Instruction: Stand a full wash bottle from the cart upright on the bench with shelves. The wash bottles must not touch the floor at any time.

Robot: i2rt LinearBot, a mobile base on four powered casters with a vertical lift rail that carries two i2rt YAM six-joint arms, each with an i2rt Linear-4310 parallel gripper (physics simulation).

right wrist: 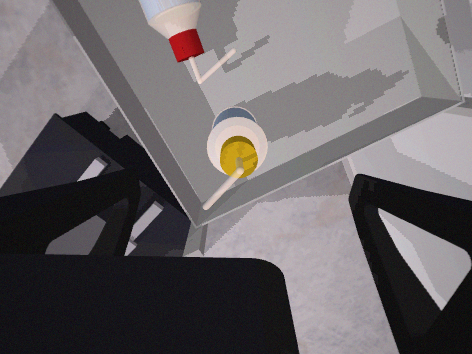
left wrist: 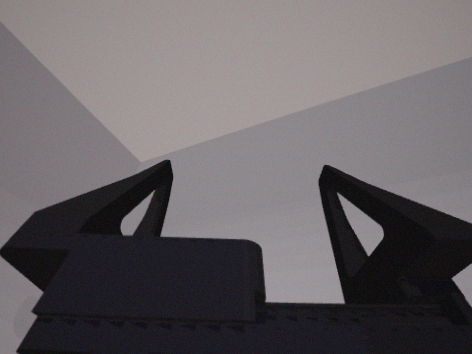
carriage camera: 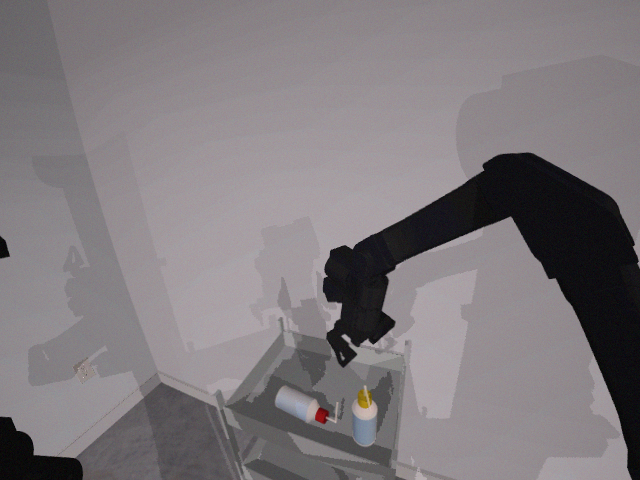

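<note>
A wash bottle with a yellow cap (carriage camera: 364, 422) (right wrist: 237, 142) stands upright near the front right corner of the top tray of the grey cart (carriage camera: 263, 431) (right wrist: 325, 152). Its body looks blue below a white shoulder. A wash bottle with a red cap (carriage camera: 297, 404) (right wrist: 175, 17) lies on its side in the same tray, its cap towards the upright one. My right gripper (carriage camera: 359, 353) (right wrist: 246, 183) is open and empty, above the tray, with the yellow cap between its fingers' lines of sight but lower down. My left gripper (left wrist: 246, 170) is open and empty, facing wall and ceiling. The bench does not show.
Walls rise behind and left of the cart, meeting in a corner at the left. A wall socket (carriage camera: 85, 369) is low on the left wall. The cart has corner posts and a lower shelf (carriage camera: 289, 467). Dark robot parts (right wrist: 65, 150) show beside the cart in the right wrist view.
</note>
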